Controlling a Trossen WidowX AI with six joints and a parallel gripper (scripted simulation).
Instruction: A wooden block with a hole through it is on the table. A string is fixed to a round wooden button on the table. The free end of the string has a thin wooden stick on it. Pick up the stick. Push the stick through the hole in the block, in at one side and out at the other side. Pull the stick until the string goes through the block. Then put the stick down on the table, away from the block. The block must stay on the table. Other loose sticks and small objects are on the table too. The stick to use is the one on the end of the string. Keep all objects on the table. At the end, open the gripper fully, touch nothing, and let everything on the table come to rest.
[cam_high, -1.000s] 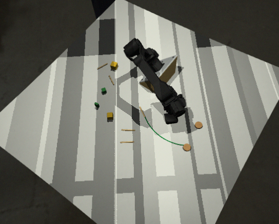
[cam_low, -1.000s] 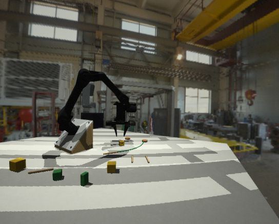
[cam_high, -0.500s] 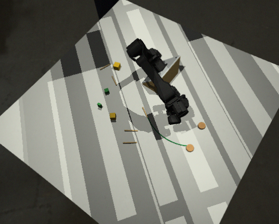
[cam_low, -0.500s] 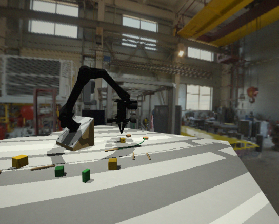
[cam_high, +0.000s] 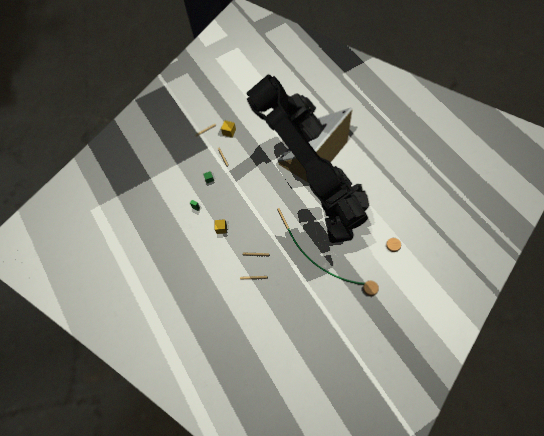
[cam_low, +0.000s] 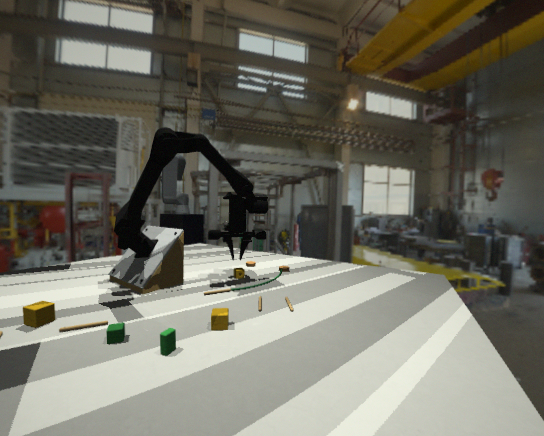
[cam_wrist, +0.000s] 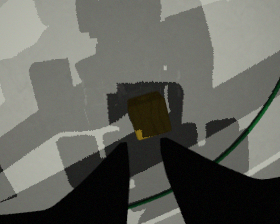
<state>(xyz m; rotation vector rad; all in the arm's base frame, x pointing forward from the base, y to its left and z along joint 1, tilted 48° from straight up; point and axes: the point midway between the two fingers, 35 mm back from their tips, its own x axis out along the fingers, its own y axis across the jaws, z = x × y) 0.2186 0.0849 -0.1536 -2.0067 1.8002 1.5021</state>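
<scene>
My gripper tip is 40 mm short of the thin wooden stick, 130 mm to the left of it and 60 mm above it. The rest, counted from my gripper tip: yellow-brown block 170 mm behind, 460 mm to the right, 40 mm below; green cube 20 mm ahead, 420 mm to the right, 50 mm below; round wooden button 110 mm ahead, 170 mm to the left, 50 mm below.
</scene>
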